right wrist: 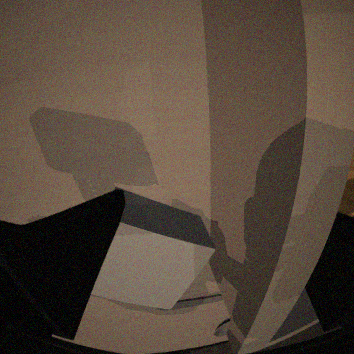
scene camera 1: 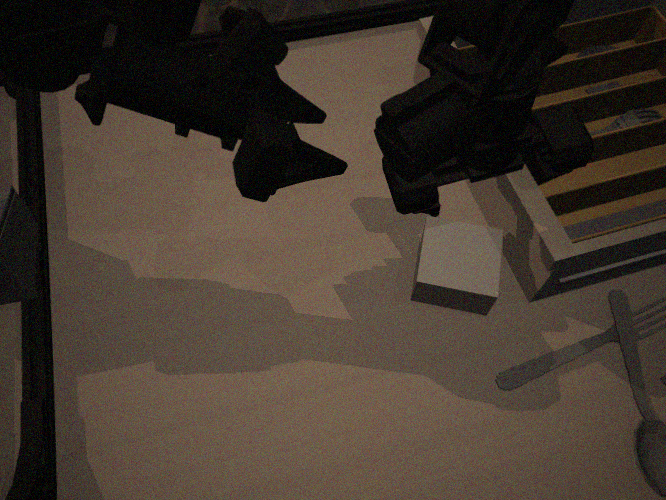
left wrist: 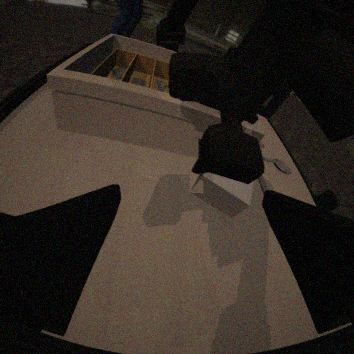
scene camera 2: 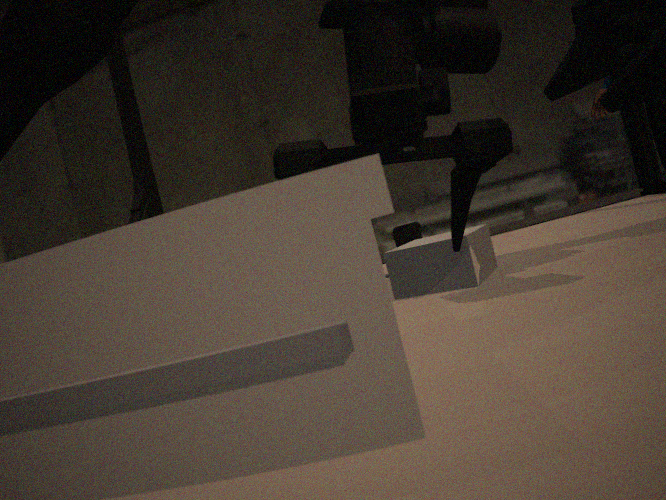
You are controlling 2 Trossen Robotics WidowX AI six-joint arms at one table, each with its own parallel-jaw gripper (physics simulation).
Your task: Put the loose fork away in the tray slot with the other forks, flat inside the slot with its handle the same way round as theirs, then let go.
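The wooden cutlery tray (scene camera 1: pixel 541 218) (left wrist: pixel 116 116) stands at the right; its pale wall also shows in the right wrist view (right wrist: pixel 316 197). Grey cutlery (left wrist: pixel 119 72) lies in its slots, too small to tell which pieces are forks. My right gripper (scene camera 1: pixel 450 193) (right wrist: pixel 196 197) is open and empty, low over a grey box (scene camera 1: pixel 457 258) (scene camera 2: pixel 430 270) (left wrist: pixel 235 187) (right wrist: pixel 147 267). My left gripper (scene camera 1: pixel 333 144) (left wrist: pixel 193 194) is open and empty, high at the left.
The grey box stands between the tray wall and the open table. A spoon (left wrist: pixel 281 165) lies beyond the box near the table edge. A broad pale surface (scene camera 2: pixel 232 258) with a grey bar (scene camera 2: pixel 217 369) fills the left of scene camera 2.
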